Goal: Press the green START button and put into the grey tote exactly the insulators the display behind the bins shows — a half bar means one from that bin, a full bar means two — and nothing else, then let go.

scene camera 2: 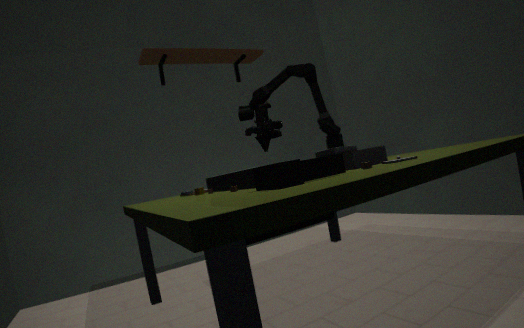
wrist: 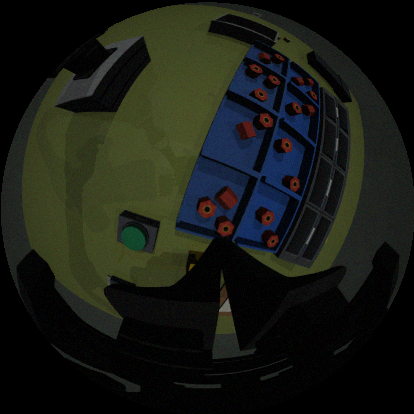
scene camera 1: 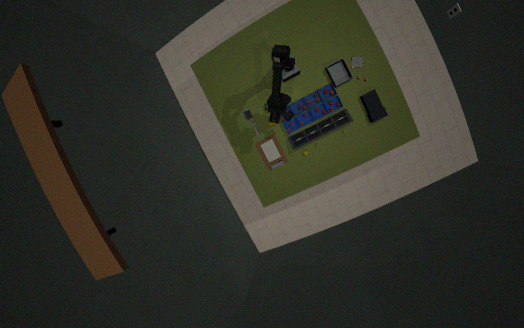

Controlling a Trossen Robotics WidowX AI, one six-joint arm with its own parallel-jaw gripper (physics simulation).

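Seen in the pictures: gripper, fingertip midpoint: (scene camera 2: 266, 151) (wrist: 219, 242); arm's base, origin of the base link: (scene camera 2: 336, 148) (scene camera 1: 288, 66).
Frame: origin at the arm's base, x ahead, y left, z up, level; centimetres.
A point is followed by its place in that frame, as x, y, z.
My gripper (scene camera 2: 265, 149) {27.8, -12.7, 4.5} (wrist: 219, 242) {27.8, -12.7, 4.5} is shut and empty. It hangs above the table, its tips overlapping the near edge of the blue bins (wrist: 223, 143) {26.4, -3.7, -7.8} in the wrist view. Red hexagonal insulators with dark centre holes, such as this insulator (wrist: 206, 208) {28.5, -13.0, -5.3}, lie in the bins, some on their sides. The green button (wrist: 134, 237) {21.3, -21.2, -4.3} sits on a dark base left of the gripper. The dark display (scene camera 1: 312, 135) (wrist: 319, 212) runs along the bins' far side; pale strips show between its panels, and I cannot read bar lengths. The grey tote (scene camera 1: 338, 73) {13.6, 32.2, -7.7} stands beyond the bins' other end and looks empty.
A yellow block (wrist: 192, 266) lies partly hidden behind the fingers. A brown-framed board (scene camera 1: 261, 148) {48.4, -36.5, -7.8}, a long-handled tool (scene camera 1: 248, 115) {22.0, -38.1, -6.5}, a black box (scene camera 1: 373, 106) {42.7, 47.6, -3.2} and a small grey plate (scene camera 1: 357, 62) {10.2, 46.9, -7.1} lie around the bins. A shelf (scene camera 1: 65, 175) (scene camera 2: 200, 56) hangs on the wall.
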